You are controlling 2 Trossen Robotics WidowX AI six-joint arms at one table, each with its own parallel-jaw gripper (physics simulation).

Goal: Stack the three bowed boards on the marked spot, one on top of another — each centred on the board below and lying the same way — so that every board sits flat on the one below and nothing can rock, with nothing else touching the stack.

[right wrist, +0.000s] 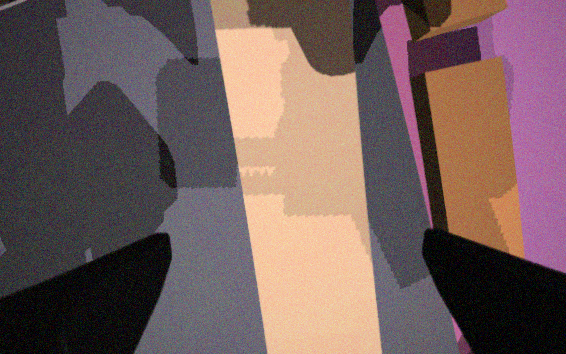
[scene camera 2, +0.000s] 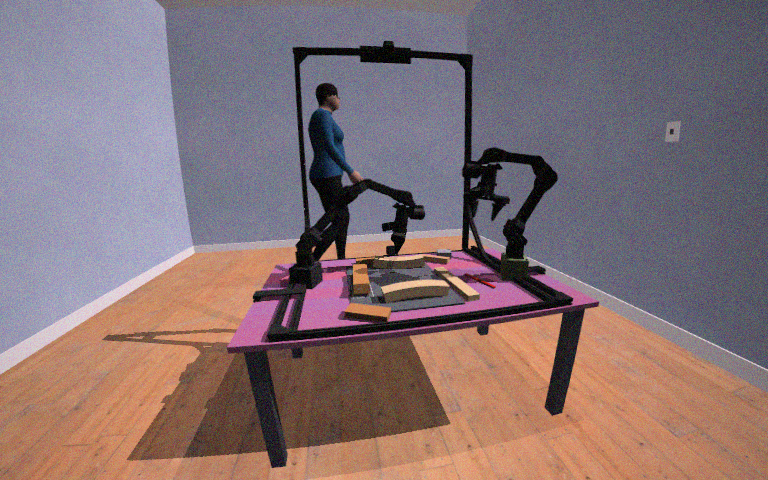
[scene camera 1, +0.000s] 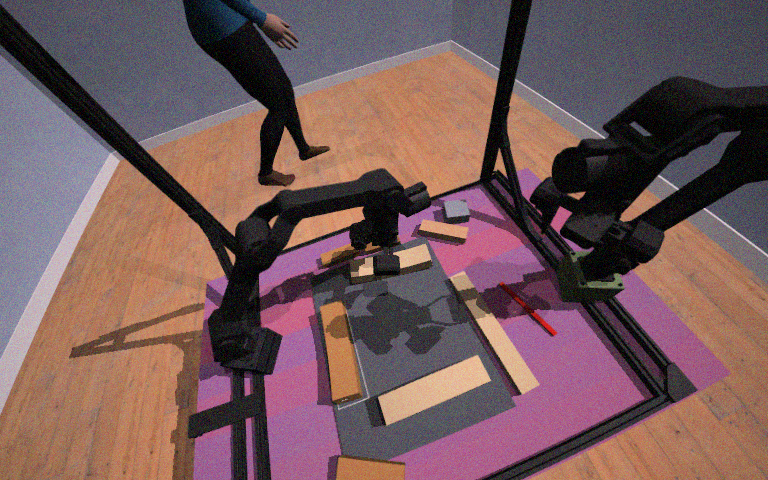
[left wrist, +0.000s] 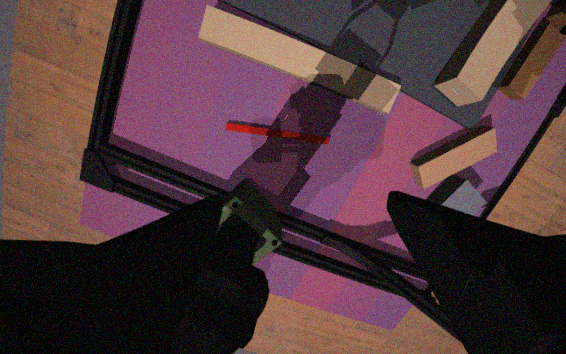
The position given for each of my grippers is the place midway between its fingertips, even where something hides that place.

My left gripper [scene camera 1: 566, 246] is open and holds nothing. My right gripper [scene camera 1: 384, 257] is open and holds nothing. Also in view: a tan block [scene camera 1: 440, 230]. I also see an orange-brown bowed board [scene camera 1: 345, 382].
My left gripper also shows in scene camera 2 [scene camera 2: 482, 219] and in the left wrist view [left wrist: 304, 201]. My right gripper shows as well in the right wrist view [right wrist: 297, 243]. The left wrist view does not show the orange-brown bowed board: it is out of frame.
